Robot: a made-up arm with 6 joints.
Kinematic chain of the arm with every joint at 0, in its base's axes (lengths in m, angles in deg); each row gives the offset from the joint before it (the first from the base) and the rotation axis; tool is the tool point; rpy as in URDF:
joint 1: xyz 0 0 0.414 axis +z
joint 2: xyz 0 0 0 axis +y
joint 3: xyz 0.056 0 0.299 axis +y
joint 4: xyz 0.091 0 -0.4 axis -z
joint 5: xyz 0 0 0 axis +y
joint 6: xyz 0.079 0 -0.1 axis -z
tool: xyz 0 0 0 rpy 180 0 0
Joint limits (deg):
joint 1: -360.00..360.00
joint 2: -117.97..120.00
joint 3: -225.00..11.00
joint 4: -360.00..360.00
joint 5: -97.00..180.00
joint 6: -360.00..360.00
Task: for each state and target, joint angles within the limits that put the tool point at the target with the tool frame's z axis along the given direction. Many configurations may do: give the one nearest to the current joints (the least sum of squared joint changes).
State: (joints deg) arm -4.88 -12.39 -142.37 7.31 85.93 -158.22
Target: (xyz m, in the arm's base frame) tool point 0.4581 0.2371 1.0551 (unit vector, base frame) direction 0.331 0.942 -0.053
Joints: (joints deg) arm 22.64 21.23 -151.43 57.55 61.57 -158.22
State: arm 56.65 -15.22 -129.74 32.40 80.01 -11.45
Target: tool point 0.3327 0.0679 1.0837 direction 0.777 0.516 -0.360
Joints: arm 6.76 -14.43 -117.16 27.13 67.44 -11.45
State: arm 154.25 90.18 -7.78 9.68 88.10 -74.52
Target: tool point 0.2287 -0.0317 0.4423 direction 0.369 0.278 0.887
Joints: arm 169.47 104.64 10.31 -26.86 48.93 -74.52
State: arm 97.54 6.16 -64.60 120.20 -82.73 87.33
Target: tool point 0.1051 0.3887 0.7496 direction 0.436 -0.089 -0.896
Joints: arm 80.60 7.47 -104.11 153.40 -96.89 87.33
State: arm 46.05 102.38 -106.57 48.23 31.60 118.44
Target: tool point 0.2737 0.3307 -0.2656 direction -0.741 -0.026 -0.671
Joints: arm 46.56 119.88 -136.30 36.75 60.38 118.44
